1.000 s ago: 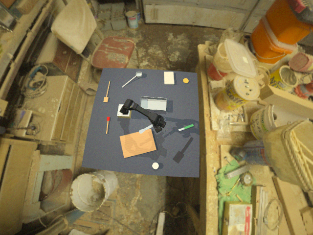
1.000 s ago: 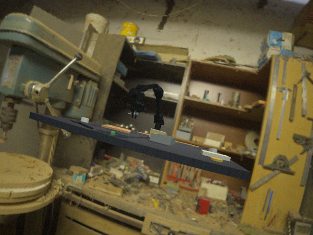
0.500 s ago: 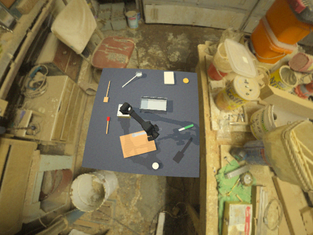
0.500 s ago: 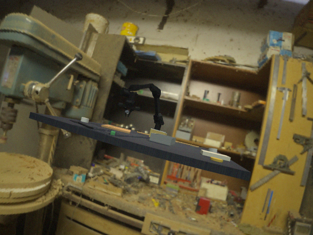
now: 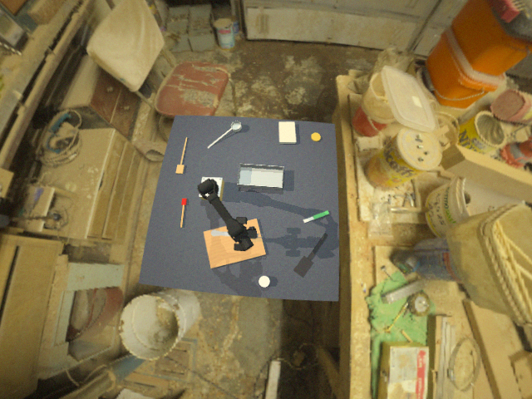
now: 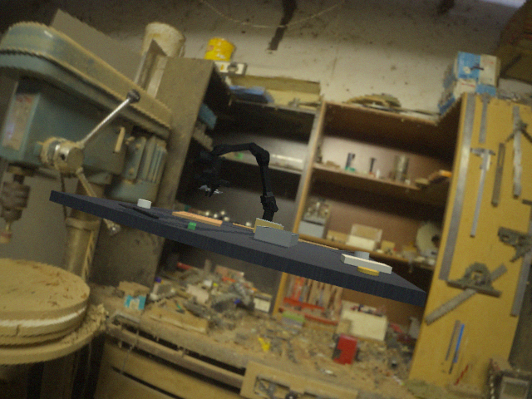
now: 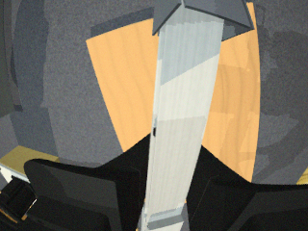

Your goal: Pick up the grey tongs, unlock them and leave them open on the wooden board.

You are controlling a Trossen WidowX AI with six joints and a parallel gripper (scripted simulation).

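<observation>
The wooden board is 120 mm below my gripper tip, 60 mm behind it and 40 mm to the right of it. From my gripper tip the other things lie so: black spatula (430 mm ahead, 130 mm below, 120 mm to the right); then white puck (270 mm to the right, 130 mm ahead, 110 mm below); then grey roasting tin (410 mm to the left, 100 mm below, 100 mm ahead).
</observation>
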